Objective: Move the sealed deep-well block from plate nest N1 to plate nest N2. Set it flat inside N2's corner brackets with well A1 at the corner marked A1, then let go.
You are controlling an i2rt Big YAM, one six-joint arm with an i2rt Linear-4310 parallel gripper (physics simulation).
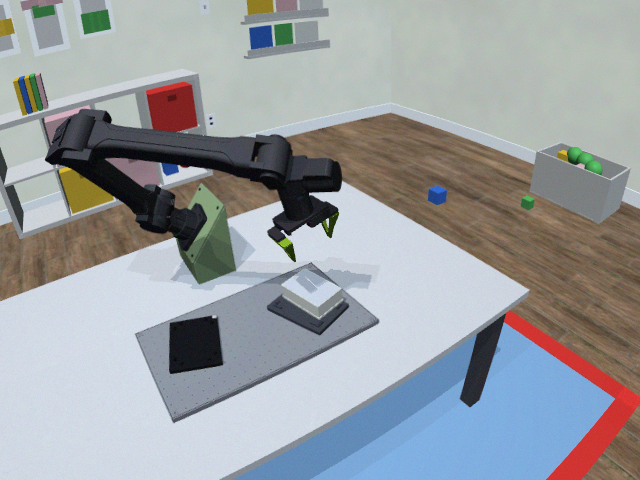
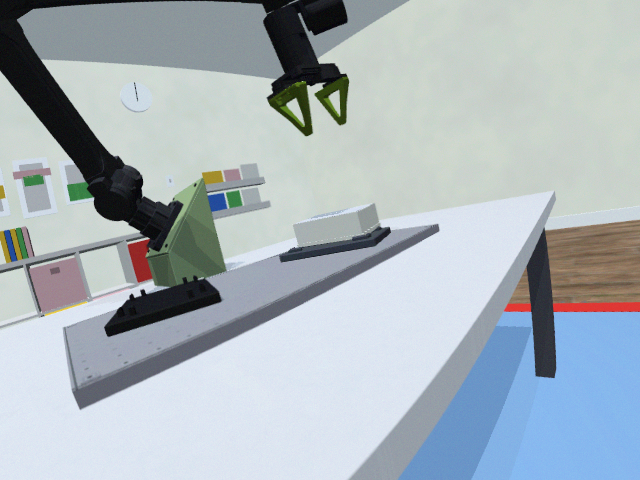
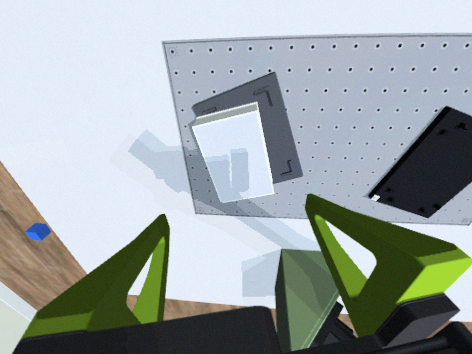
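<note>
The sealed deep-well block, pale with a clear shiny top, rests on a dark grey plate nest, apparently N1. Some corner brackets show beside it; its well A1 cannot be made out. The other nest, apparently N2, is black and bare, with raised corner brackets and a small white mark at one corner. I can read no nest labels. My gripper is open and empty, well above the block and apart from it.
Both nests sit on a grey perforated board on the white table. The arm's green base mount stands behind the board. A blue cube lies on the floor.
</note>
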